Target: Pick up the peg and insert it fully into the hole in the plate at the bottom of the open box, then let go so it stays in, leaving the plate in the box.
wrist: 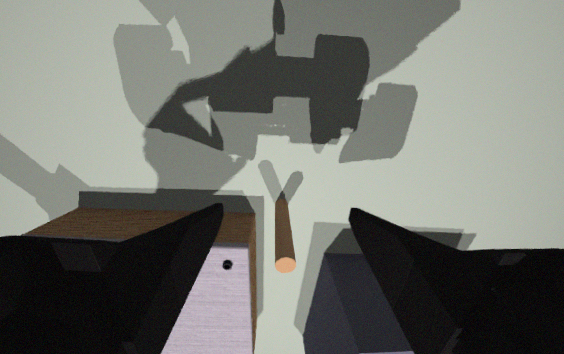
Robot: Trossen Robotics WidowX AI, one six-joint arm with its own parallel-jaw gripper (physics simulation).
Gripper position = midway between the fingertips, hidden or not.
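A brown peg [285, 262] is visible in the scene, and so is the gripper [287, 211].
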